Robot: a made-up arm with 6 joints. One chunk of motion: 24 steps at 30 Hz.
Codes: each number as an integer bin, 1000 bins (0 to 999) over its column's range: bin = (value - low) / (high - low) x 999, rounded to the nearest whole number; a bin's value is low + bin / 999 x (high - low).
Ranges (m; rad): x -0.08..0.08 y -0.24..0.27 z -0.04..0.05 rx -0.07..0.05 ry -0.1..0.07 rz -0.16..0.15
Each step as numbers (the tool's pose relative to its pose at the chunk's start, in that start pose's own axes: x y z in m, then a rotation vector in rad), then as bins.
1 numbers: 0.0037 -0.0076 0.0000 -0.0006 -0.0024 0.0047
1 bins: 523 455 444 578 574 531
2 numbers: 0.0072 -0.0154 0.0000 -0.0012 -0.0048 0.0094
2 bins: 544 440 444 573 559 546
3 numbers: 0.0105 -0.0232 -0.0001 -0.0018 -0.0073 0.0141
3 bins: 565 425 443 568 545 561
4 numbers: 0.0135 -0.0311 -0.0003 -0.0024 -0.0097 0.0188
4 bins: 584 409 441 563 531 576
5 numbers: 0.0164 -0.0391 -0.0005 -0.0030 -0.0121 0.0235
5 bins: 602 394 438 558 517 591
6 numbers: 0.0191 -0.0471 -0.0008 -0.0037 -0.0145 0.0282
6 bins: 619 378 435 552 502 606
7 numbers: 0.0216 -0.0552 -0.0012 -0.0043 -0.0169 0.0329
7 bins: 634 362 431 547 488 622
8 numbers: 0.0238 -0.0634 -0.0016 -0.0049 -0.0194 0.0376
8 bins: 648 346 426 542 474 637
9 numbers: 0.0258 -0.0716 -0.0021 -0.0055 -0.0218 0.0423
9 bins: 661 330 421 537 460 652
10 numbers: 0.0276 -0.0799 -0.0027 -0.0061 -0.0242 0.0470
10 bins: 672 314 414 532 445 667
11 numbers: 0.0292 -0.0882 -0.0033 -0.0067 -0.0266 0.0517
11 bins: 682 297 407 527 431 682
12 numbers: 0.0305 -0.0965 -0.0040 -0.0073 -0.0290 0.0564
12 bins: 690 281 400 522 417 697
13 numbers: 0.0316 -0.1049 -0.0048 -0.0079 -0.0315 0.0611
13 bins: 697 265 391 517 403 713
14 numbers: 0.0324 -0.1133 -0.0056 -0.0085 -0.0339 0.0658
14 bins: 702 248 382 512 388 728
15 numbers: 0.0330 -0.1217 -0.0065 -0.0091 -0.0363 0.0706
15 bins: 706 232 372 507 374 743
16 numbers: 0.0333 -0.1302 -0.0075 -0.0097 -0.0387 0.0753
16 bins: 707 215 361 502 360 758
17 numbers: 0.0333 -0.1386 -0.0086 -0.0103 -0.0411 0.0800
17 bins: 707 199 349 497 346 773
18 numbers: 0.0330 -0.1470 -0.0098 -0.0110 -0.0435 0.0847
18 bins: 706 182 335 491 332 789
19 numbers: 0.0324 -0.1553 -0.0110 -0.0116 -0.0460 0.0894
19 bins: 702 166 322 486 317 804
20 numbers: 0.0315 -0.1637 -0.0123 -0.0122 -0.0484 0.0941
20 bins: 696 149 307 481 303 819
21 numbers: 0.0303 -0.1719 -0.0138 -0.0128 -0.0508 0.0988
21 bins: 689 133 291 476 289 834
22 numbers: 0.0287 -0.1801 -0.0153 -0.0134 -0.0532 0.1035
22 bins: 679 117 274 471 275 849
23 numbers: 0.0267 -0.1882 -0.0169 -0.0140 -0.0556 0.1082
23 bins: 666 101 256 466 261 864
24 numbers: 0.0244 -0.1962 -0.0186 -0.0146 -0.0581 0.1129
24 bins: 652 86 238 461 246 879
